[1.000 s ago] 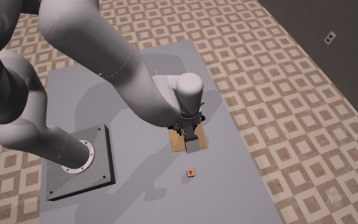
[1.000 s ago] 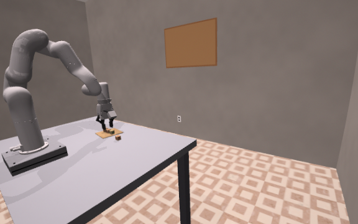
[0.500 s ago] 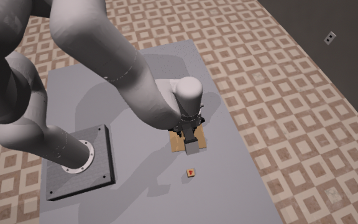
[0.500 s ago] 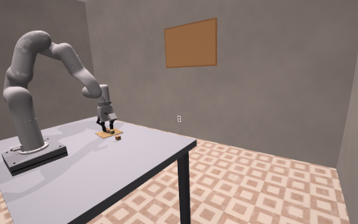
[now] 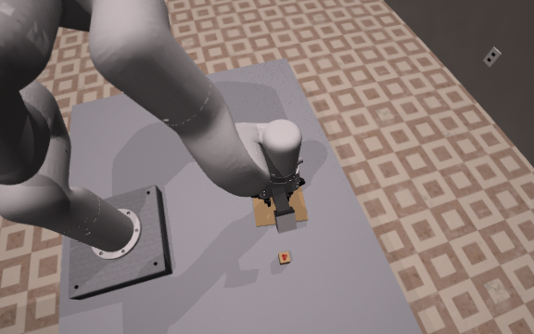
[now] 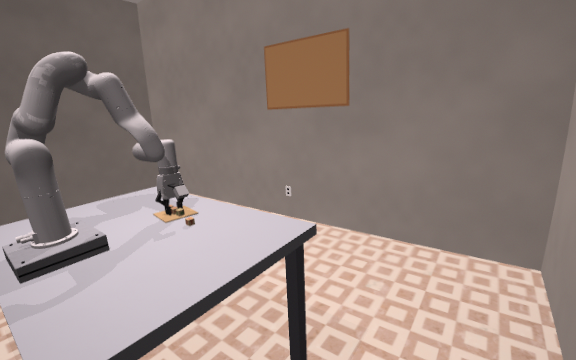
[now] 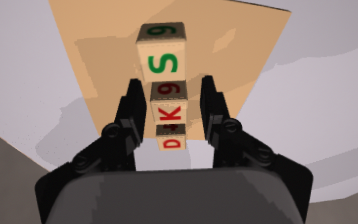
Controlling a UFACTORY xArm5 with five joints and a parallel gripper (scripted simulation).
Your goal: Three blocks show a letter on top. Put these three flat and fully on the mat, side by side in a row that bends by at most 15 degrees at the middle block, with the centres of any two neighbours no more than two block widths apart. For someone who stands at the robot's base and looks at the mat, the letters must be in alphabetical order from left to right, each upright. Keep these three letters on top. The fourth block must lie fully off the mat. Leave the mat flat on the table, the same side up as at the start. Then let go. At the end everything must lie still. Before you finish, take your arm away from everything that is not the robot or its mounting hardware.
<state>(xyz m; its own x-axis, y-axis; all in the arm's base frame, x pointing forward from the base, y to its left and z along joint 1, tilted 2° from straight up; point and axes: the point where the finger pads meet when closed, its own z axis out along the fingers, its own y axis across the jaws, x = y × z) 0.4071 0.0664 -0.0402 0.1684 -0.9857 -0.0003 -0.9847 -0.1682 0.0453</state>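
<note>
Now: hand 20 mm above the tan mat. The rest, counted from my hand: wooden letter block (40 mm to the left, 10 mm below).
</note>
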